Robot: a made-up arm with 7 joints. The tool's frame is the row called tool.
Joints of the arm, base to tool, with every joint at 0 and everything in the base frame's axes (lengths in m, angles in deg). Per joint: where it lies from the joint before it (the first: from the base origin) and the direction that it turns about. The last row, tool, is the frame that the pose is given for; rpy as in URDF.
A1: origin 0 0.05 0.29 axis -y
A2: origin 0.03 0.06 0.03 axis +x
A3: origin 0 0.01 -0.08 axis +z
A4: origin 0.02 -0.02 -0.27 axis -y
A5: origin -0.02 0 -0.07 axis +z
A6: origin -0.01 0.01 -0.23 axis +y
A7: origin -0.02 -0.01 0 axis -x
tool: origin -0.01 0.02 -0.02 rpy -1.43 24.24 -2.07
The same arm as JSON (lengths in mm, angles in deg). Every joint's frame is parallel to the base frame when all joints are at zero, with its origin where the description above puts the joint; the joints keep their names.
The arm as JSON. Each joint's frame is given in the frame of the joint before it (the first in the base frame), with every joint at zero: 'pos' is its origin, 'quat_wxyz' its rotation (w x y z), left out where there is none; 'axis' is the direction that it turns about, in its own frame. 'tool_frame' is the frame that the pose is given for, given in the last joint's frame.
{"length_unit": "mm", "angle_unit": "deg", "joints": [{"joint": "A1", "pos": [0.0, 50.0, 290.0], "axis": [0.0, -1.0, 0.0]}, {"joint": "A2", "pos": [30.0, 60.0, 30.0], "axis": [1.0, 0.0, 0.0]}, {"joint": "A3", "pos": [0.0, 10.0, -80.0], "axis": [0.0, 0.0, 1.0]}, {"joint": "A4", "pos": [20.0, -20.0, -270.0], "axis": [0.0, -1.0, 0.0]}, {"joint": "A5", "pos": [-20.0, 0.0, -70.0], "axis": [0.0, 0.0, 1.0]}, {"joint": "A6", "pos": [-10.0, 10.0, -230.0], "axis": [0.0, 1.0, 0.0]}, {"joint": "A7", "pos": [-20.0, -10.0, 0.0], "axis": [-1.0, 0.0, 0.0]}], "tool_frame": {"pos": [-10.0, 20.0, -20.0], "quat_wxyz": [0.977522, -0.008406, 0.21013, -0.01504]}}
